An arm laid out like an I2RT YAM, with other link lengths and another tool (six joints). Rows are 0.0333 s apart.
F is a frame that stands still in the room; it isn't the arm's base.
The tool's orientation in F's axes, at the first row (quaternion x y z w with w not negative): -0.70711, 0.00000, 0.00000, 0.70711
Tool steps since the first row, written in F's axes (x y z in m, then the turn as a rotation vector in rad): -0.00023, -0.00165, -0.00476, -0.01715, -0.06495, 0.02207; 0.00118, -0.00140, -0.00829, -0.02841, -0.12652, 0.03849; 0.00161, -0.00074, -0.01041, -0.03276, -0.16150, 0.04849; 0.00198, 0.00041, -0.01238, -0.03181, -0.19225, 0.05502; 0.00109, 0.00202, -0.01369, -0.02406, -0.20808, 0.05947; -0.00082, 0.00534, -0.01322, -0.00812, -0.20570, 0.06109; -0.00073, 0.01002, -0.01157, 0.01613, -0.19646, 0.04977; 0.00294, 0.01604, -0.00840, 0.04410, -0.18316, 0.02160; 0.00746, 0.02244, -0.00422, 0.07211, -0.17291, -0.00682; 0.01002, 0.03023, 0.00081, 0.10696, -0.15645, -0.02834; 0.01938, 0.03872, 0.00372, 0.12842, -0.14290, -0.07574
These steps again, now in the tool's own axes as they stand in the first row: -0.00023, 0.00476, -0.00165, -0.01715, -0.02207, -0.06495; 0.00118, 0.00829, -0.00140, -0.02841, -0.03849, -0.12652; 0.00161, 0.01041, -0.00074, -0.03276, -0.04849, -0.16150; 0.00198, 0.01238, 0.00041, -0.03181, -0.05502, -0.19225; 0.00109, 0.01369, 0.00202, -0.02406, -0.05947, -0.20808; -0.00082, 0.01322, 0.00534, -0.00812, -0.06109, -0.20570; -0.00073, 0.01157, 0.01002, 0.01613, -0.04977, -0.19646; 0.00294, 0.00840, 0.01604, 0.04410, -0.02160, -0.18316; 0.00746, 0.00422, 0.02244, 0.07211, 0.00682, -0.17291; 0.01002, -0.00081, 0.03023, 0.10696, 0.02834, -0.15645; 0.01938, -0.00372, 0.03872, 0.12842, 0.07574, -0.14290
